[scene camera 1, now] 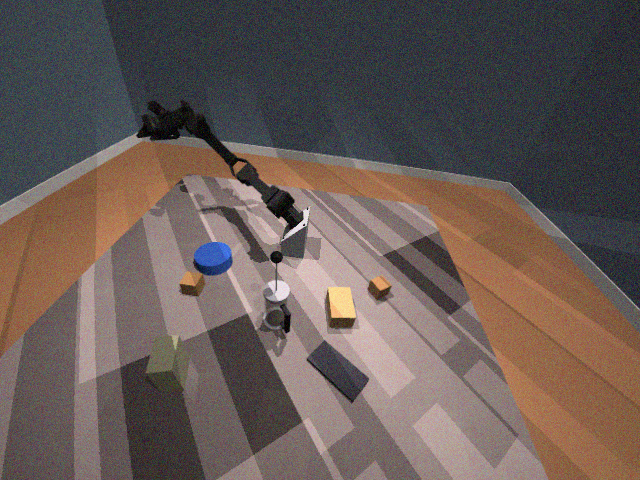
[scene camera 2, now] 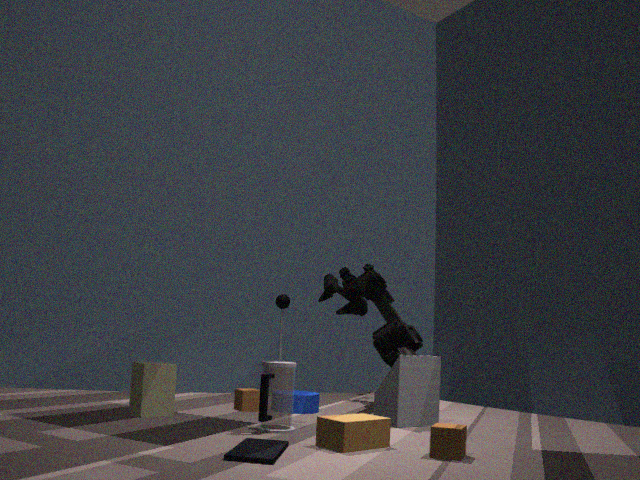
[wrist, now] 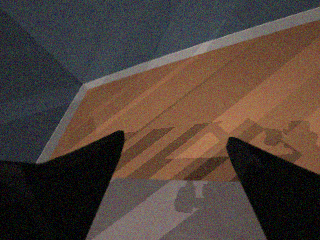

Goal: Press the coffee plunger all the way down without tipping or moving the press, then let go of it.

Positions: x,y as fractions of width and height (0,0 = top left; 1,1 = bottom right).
Scene:
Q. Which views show my gripper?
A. Scene camera 1, scene camera 2 and the wrist view: all of them.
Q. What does my gripper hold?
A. Nothing.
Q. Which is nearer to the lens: the dark flat slab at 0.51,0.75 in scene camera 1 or the blue disc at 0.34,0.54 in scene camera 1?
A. The dark flat slab.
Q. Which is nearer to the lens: the coffee press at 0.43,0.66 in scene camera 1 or the blue disc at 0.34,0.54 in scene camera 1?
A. The coffee press.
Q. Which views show the coffee press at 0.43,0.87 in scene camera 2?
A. Scene camera 1 and scene camera 2 only.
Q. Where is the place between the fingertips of my gripper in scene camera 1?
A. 0.22,0.29

